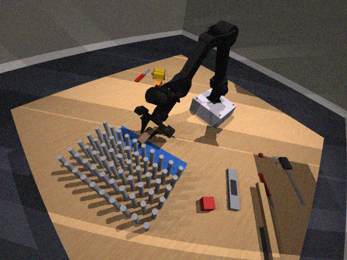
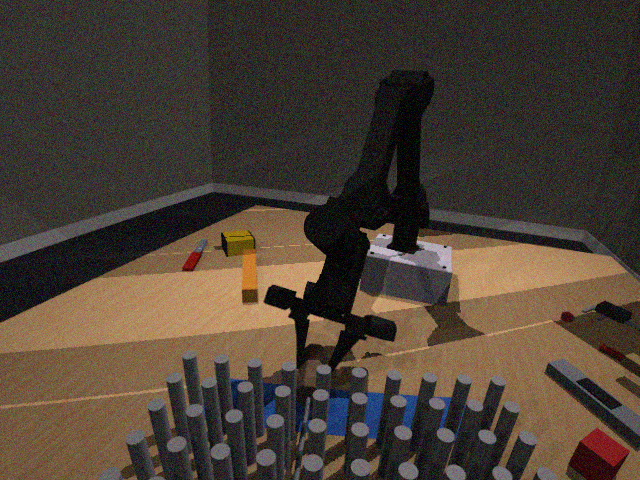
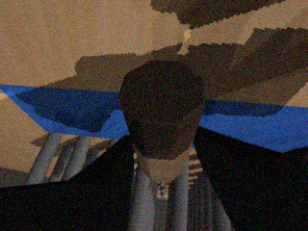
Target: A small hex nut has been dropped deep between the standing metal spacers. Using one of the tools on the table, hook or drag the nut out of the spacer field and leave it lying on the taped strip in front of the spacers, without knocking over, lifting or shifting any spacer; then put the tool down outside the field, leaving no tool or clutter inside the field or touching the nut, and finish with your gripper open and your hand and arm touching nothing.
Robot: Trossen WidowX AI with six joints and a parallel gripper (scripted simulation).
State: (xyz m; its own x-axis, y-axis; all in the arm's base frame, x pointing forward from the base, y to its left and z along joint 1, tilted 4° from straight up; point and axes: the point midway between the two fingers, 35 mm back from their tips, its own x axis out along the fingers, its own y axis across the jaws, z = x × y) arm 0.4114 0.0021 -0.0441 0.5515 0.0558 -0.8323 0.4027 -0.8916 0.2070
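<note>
My gripper tip is now 50 mm to the right of the blue taped strip, 30 mm above it and 20 mm short of it. The rest, counted from my gripper tip: orange handle: 300 mm to the right, 230 mm behind, 10 mm below; red block: 360 mm to the left, 40 mm behind, 10 mm below; hook tool: 100 mm ahead, 40 mm to the left, 10 mm below.
</note>
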